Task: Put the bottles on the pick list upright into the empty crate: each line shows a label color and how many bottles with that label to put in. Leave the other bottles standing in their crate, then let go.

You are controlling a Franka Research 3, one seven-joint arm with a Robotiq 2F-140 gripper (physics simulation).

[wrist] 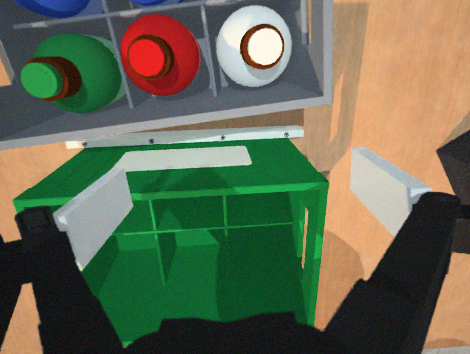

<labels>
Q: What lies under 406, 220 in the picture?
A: My gripper.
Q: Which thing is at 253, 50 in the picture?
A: A white bottle.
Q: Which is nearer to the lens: the green bottle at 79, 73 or the red bottle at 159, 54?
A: The red bottle.
</labels>
